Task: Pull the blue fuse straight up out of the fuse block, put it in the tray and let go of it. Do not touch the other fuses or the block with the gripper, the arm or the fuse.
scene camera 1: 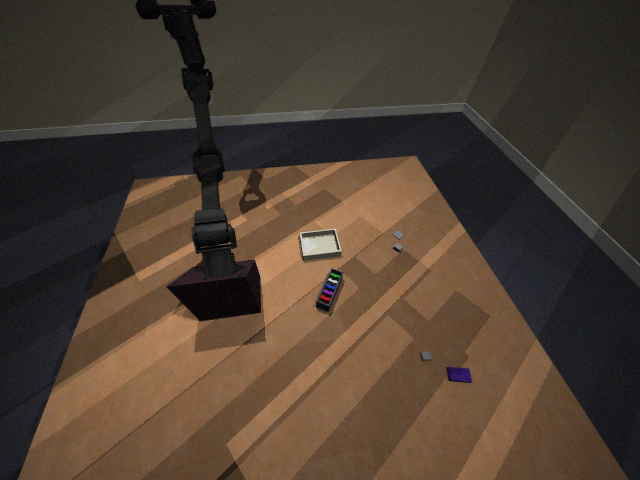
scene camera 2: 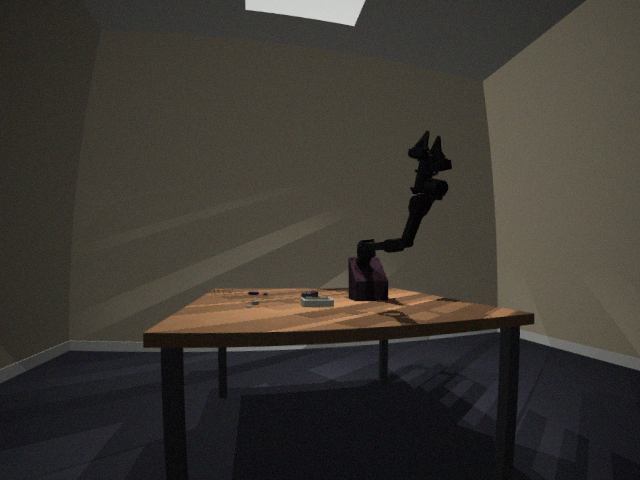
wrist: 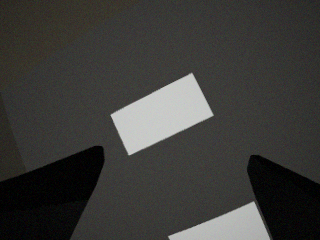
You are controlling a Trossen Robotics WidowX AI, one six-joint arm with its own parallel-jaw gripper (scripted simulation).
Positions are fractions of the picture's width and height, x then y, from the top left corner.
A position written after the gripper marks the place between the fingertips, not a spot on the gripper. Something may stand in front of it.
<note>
The gripper (scene camera 2: 0.68, 0.28) is open and holds nothing. Further things: a tray (scene camera 1: 0.50, 0.51).
The gripper also shows in the wrist view (wrist: 0.55, 0.66).
</note>
